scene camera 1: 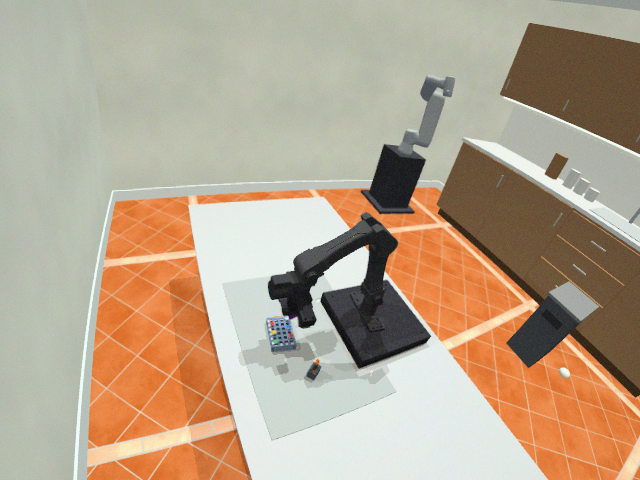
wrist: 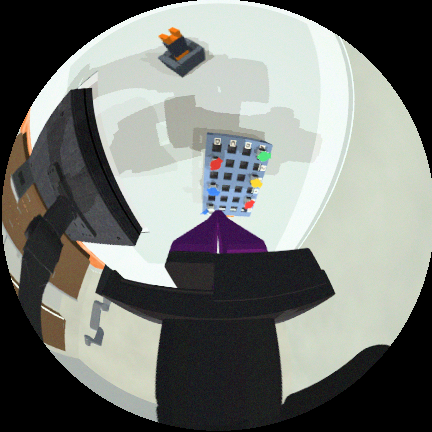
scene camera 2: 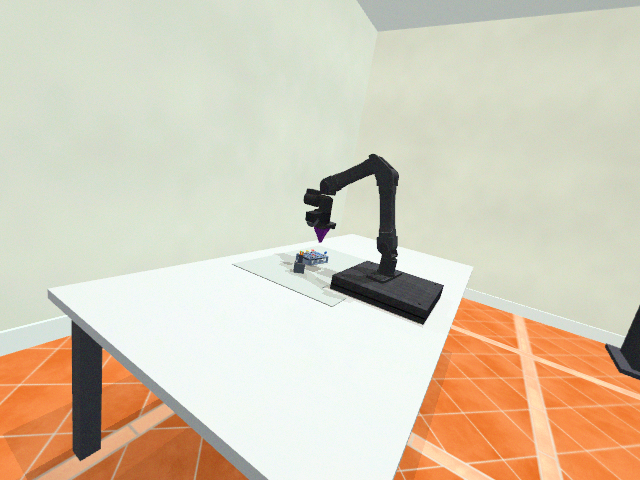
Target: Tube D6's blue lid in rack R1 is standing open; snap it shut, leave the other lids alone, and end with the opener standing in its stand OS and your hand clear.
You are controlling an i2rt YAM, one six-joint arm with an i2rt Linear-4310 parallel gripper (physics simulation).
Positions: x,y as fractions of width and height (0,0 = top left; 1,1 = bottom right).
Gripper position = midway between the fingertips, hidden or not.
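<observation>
Wrist view: my gripper (wrist: 0.50,0.50), shut, holding nothing; dark holder (wrist: 0.45,0.13); mat (wrist: 0.60,0.18). Scene camera 2: the mat again (scene camera 2: 0.44,0.56).
</observation>
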